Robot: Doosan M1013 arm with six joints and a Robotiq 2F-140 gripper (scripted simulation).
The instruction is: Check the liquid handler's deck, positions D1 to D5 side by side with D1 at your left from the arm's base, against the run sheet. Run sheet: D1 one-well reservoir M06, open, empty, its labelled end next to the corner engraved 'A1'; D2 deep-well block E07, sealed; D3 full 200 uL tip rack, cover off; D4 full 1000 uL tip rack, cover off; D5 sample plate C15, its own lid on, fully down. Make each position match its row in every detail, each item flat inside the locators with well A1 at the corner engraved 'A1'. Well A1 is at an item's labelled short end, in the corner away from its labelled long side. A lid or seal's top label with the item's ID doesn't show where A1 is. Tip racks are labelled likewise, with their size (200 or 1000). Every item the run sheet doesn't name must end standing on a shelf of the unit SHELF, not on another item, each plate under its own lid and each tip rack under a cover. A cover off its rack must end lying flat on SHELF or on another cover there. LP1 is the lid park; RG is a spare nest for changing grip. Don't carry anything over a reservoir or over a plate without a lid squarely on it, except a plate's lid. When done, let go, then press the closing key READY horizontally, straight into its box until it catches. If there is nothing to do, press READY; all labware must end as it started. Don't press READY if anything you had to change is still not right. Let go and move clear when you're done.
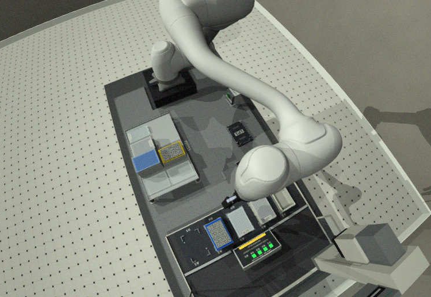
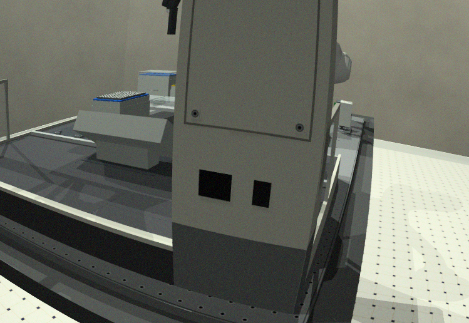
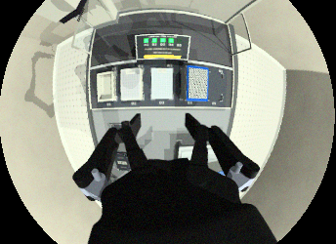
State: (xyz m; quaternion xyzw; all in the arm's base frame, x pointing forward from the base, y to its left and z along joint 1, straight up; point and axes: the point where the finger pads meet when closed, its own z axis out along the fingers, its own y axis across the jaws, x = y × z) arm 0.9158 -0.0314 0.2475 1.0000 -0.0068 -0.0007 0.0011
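My hand is 80 mm short of the flat lid and 250 mm above it. The rest, counted from my hand: sealed deep-well block: 90 mm ahead, 120 mm to the left, 240 mm below; then white well plate: 80 mm ahead, 260 mm below; then blue-rimmed tip rack: 90 mm ahead, 120 mm to the right, 200 mm below.
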